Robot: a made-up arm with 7 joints.
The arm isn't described. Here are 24 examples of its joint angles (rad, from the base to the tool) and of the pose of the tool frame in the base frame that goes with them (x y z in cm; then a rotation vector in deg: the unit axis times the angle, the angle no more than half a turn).
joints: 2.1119 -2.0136 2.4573 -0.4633 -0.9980 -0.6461 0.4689
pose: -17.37 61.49 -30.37 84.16 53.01 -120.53
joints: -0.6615 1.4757 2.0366 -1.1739 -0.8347 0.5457 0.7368
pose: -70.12 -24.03 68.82 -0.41 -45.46 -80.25
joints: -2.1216 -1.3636 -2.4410 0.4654 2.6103 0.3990 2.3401
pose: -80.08 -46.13 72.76 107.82 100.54 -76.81
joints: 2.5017 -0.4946 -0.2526 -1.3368 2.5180 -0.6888 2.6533
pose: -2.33 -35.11 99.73 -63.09 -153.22 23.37
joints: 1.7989 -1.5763 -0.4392 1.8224 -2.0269 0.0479 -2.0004
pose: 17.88 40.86 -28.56 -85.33 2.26 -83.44
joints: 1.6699 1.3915 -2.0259 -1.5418 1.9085 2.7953 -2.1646
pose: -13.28 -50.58 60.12 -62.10 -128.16 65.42
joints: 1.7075 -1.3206 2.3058 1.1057 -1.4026 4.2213 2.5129
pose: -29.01 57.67 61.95 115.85 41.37 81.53
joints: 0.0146 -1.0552 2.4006 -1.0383 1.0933 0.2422 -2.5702
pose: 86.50 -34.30 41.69 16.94 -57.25 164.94
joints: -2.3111 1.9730 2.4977 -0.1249 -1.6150 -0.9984 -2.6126
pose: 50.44 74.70 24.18 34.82 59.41 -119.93
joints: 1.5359 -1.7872 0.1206 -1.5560 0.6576 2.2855 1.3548
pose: 29.41 39.00 61.38 26.46 25.67 17.03
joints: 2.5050 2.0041 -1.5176 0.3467 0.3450 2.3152 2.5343
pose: 57.11 -25.00 -8.33 112.35 59.85 0.45
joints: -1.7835 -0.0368 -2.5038 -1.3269 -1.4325 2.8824 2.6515
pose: -1.50 -32.80 60.85 94.72 -30.41 -47.31
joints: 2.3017 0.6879 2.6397 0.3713 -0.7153 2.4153 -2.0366
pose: 38.22 -26.81 98.01 -15.42 48.20 -33.60
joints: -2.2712 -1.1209 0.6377 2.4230 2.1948 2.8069 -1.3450
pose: 1.41 -6.05 32.92 -59.80 143.44 85.77
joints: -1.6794 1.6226 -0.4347 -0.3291 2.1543 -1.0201 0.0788
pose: 30.27 84.19 30.72 74.04 19.57 4.97
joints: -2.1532 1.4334 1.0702 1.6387 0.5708 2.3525 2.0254
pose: 33.54 17.37 73.05 -49.76 11.38 -127.90
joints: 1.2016 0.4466 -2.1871 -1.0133 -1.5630 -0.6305 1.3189
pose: -39.59 17.19 94.67 93.15 127.76 -66.97
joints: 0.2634 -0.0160 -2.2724 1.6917 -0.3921 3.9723 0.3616
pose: -25.18 -32.50 66.19 4.80 51.18 91.14
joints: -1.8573 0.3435 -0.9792 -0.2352 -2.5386 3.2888 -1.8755
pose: 19.02 11.07 96.61 -16.17 -80.81 105.02
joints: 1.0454 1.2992 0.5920 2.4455 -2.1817 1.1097 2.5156
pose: -27.47 25.24 55.91 -44.15 -36.26 -111.08
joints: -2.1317 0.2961 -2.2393 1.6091 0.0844 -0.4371 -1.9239
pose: -14.09 69.78 46.43 57.05 -142.33 52.43
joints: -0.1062 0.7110 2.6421 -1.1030 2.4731 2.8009 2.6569
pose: -34.46 -24.07 91.40 -13.64 -40.98 -86.05
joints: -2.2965 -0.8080 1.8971 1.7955 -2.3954 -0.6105 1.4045
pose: 29.46 -41.71 85.73 30.37 -84.85 24.85
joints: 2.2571 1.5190 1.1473 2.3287 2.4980 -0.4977 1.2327
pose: -36.17 -23.39 33.48 49.00 112.05 -61.53
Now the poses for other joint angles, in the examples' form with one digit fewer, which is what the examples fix.
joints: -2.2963 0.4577 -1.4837 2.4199 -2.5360 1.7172 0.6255
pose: -43.4 3.4 48.2 75.1 -114.7 -33.3
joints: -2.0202 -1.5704 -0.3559 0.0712 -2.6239 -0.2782 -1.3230
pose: -34.2 -92.6 39.3 -6.2 21.1 164.1
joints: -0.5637 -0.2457 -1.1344 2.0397 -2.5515 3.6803 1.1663
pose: 11.6 -48.4 63.9 -119.8 -8.6 -45.8
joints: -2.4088 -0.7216 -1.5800 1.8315 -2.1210 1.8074 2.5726
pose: -65.6 13.5 41.7 -39.8 -111.9 -44.1
